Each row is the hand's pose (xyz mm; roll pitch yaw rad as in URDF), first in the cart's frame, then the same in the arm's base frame.
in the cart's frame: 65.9 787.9 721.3 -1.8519 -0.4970 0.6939
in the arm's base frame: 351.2 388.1 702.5 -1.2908 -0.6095 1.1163
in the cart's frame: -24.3 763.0 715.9 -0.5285 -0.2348 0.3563
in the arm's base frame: 298.4 310.8 699.9 -0.0269 -0.2248 0.9631
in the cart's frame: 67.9 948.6 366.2 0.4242 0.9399 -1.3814
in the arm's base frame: 117.9 585.0 460.2 0.0317 1.4128 -1.0312
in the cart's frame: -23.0 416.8 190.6 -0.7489 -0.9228 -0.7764
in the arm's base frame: 282.7 196.0 81.5 -0.5053 -0.4696 -0.2138
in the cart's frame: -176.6 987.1 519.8 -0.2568 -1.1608 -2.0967
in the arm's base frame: -17.2 409.0 648.8 -0.7592 -0.7556 -0.9510
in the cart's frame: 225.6 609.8 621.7 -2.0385 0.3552 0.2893
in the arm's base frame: 526.4 396.9 511.8 -1.5209 0.3255 1.1890
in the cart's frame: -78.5 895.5 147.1 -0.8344 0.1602 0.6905
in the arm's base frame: -45.8 500.5 264.5 -0.3821 -0.0276 1.4445
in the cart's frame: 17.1 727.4 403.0 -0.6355 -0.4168 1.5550
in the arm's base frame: 221.6 388.3 401.6 -0.3956 -0.8676 2.1305
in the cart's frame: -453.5 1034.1 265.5 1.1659 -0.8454 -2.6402
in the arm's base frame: -345.6 313.4 485.8 0.5488 -0.6486 -1.4882
